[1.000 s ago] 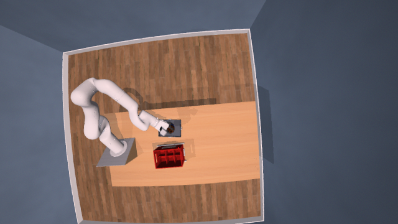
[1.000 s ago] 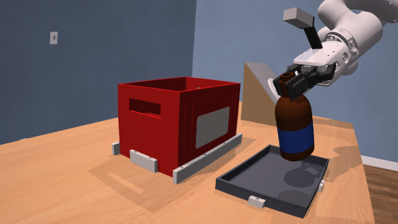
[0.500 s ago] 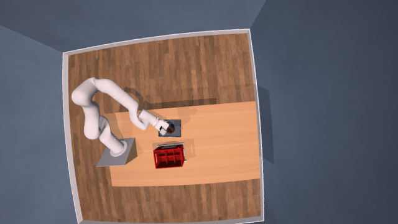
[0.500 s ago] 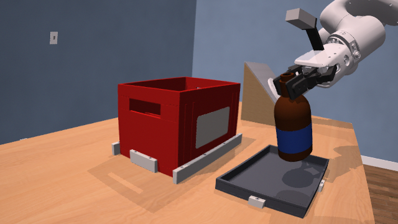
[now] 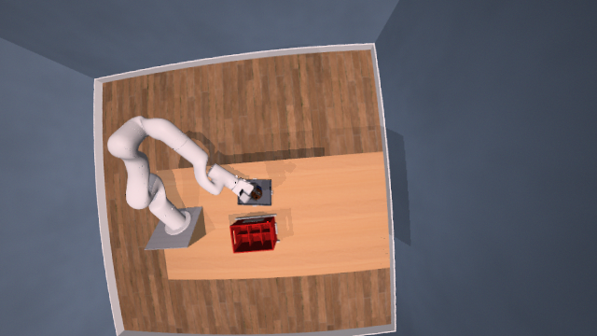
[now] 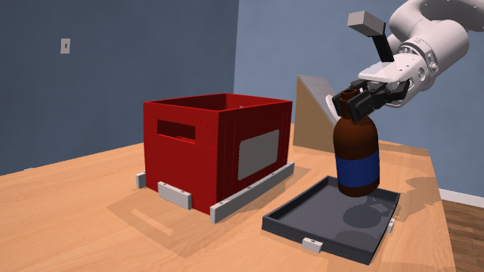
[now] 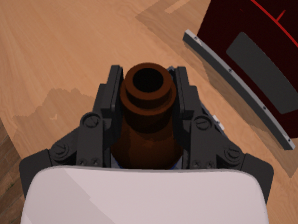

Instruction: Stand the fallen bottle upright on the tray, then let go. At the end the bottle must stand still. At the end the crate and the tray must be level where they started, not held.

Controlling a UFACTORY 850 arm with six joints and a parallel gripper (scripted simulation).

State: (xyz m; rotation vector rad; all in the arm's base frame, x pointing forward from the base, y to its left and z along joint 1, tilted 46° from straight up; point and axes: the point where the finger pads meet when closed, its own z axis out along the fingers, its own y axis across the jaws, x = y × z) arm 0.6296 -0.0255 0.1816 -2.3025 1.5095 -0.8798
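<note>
Now: hand 10 mm past the brown bottle, 10 mm to the right of it and 50 mm above it. Also, from my hand: dark grey tray (60 mm behind, 10 mm to the left, 190 mm below); red crate (90 mm behind, 270 mm to the right, 120 mm below).
</note>
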